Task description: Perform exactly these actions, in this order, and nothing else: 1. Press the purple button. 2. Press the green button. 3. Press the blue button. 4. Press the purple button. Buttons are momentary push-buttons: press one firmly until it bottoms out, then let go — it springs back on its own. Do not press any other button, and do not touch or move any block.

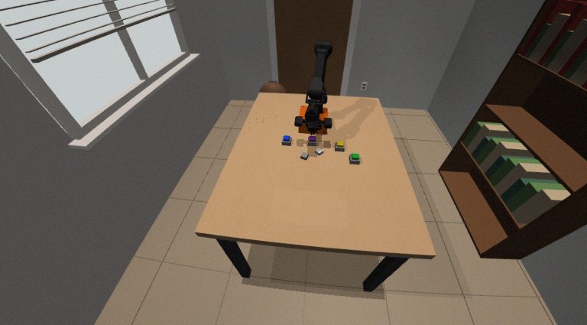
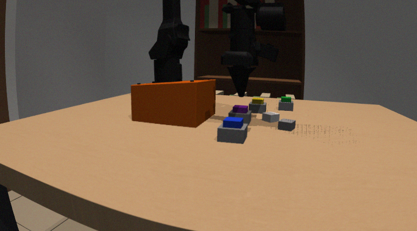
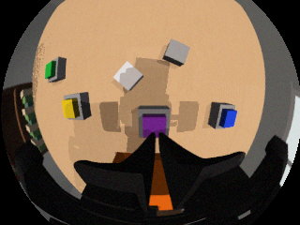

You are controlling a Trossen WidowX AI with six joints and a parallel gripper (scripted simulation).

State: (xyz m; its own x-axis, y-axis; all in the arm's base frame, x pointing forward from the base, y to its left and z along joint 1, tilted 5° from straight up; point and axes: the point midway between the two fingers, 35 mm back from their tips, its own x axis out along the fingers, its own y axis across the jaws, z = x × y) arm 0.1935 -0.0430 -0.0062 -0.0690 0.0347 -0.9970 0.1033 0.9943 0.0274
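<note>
Now: the purple button 30 mm below my gripper tip. The rest, counted from my gripper tip: dark grey block 110 mm ahead, 50 mm to the right, 50 mm below; blue button 10 mm behind, 140 mm to the right, 30 mm below; light grey block 70 mm ahead, 30 mm to the left, 50 mm below.
</note>
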